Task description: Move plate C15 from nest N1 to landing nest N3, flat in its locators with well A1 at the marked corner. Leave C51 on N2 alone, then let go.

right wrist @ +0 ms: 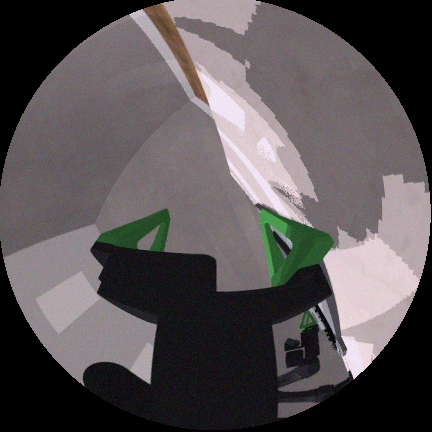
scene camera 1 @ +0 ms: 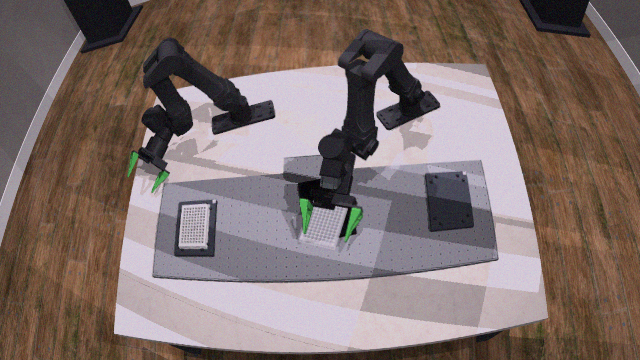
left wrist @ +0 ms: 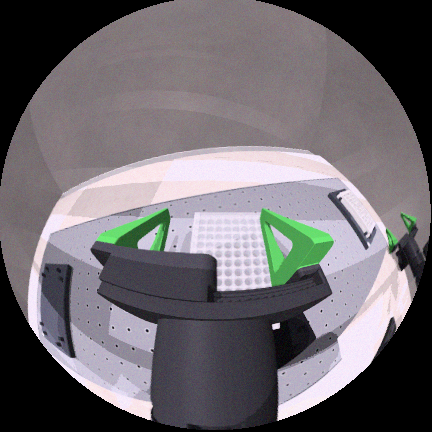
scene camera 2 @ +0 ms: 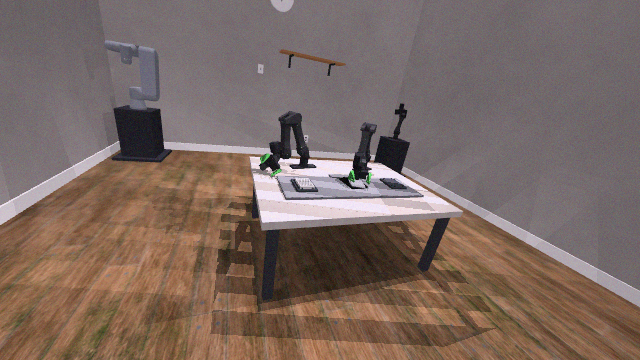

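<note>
A white well plate (scene camera 1: pixel 325 225) (scene camera 2: pixel 356 184) (left wrist: pixel 230 240) lies skewed at the middle nest (left wrist: pixel 295 340), reaching past its front edge; the arm hides most of this nest. My left gripper (scene camera 1: pixel 326 237) (scene camera 2: pixel 360 181) (left wrist: pixel 214 213) is open, its fingers over the plate's two sides. Another white plate (scene camera 1: pixel 194 226) (scene camera 2: pixel 303 183) (left wrist: pixel 356 207) sits in the dark nest (scene camera 1: pixel 212 235) at the picture's left. The dark nest (scene camera 1: pixel 449 201) (scene camera 2: pixel 394 183) (left wrist: pixel 56 310) at the right of scene camera 1 holds no plate. Plate labels are unreadable. My right gripper (scene camera 1: pixel 141 183) (scene camera 2: pixel 269 167) (right wrist: pixel 214 213) is open and empty.
The nests stand on a grey perforated board (scene camera 1: pixel 260 250) on the pale table (scene camera 1: pixel 250 310). My right gripper hangs beyond the board's back left corner in scene camera 1, near the table's left edge. The left arm reaches over the middle of the board.
</note>
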